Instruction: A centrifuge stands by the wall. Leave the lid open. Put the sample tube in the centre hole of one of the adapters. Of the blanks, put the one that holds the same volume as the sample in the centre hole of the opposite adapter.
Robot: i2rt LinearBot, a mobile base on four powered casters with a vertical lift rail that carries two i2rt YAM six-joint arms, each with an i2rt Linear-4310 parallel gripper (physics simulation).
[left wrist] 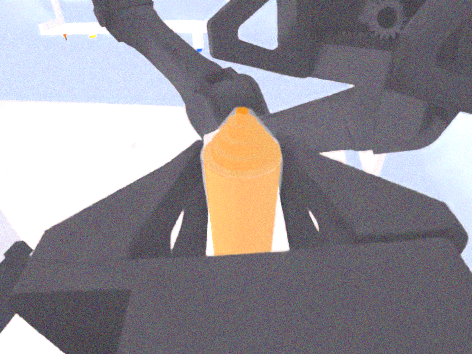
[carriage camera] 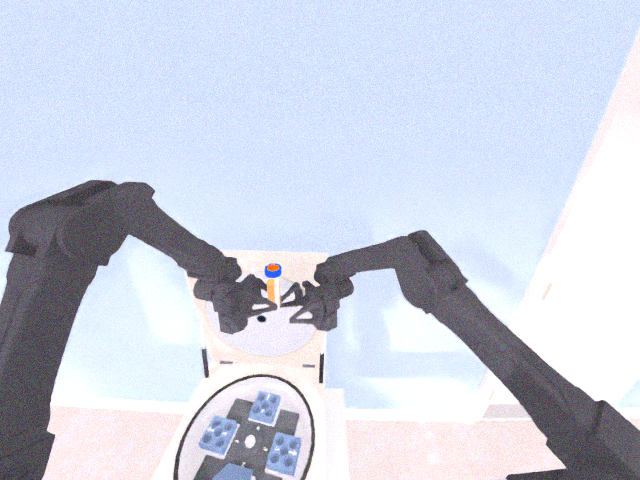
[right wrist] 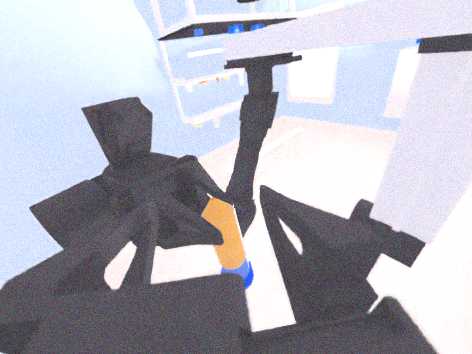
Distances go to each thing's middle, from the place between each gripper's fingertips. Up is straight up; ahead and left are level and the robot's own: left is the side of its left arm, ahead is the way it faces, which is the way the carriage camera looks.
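Sample tube (left wrist: 242, 165): 30 mm above my left hand, 10 mm to the left of it. By its middle, the tube is nearer to my left hand than to my right hand.
Sample tube from my right hand: 10 mm behind, 10 mm to the left, 70 mm above.
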